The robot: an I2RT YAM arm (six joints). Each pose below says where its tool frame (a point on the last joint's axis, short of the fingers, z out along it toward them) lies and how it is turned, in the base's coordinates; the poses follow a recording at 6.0 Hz.
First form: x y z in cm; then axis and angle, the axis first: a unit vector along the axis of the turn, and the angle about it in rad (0 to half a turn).
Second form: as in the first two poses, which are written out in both.
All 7 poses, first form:
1: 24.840 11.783 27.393 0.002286 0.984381 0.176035 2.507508
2: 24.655 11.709 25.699 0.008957 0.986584 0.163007 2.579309
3: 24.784 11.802 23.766 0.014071 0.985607 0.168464 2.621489
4: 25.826 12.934 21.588 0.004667 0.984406 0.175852 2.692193
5: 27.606 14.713 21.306 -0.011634 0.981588 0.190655 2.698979
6: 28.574 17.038 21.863 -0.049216 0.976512 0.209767 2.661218
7: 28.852 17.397 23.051 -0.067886 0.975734 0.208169 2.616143
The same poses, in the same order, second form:
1: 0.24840 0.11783 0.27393 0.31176 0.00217 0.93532 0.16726
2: 0.24655 0.11709 0.25699 0.27745 0.00861 0.94785 0.15661
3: 0.24784 0.11802 0.23766 0.25713 0.01360 0.95247 0.16280
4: 0.25826 0.12934 0.21588 0.22281 0.00455 0.95966 0.17143
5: 0.27606 0.14713 0.21306 0.21950 -0.01135 0.95765 0.18601
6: 0.28574 0.17038 0.21863 0.23788 -0.04780 0.94848 0.20375
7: 0.28852 0.17397 0.23051 0.25971 -0.06556 0.94225 0.20103
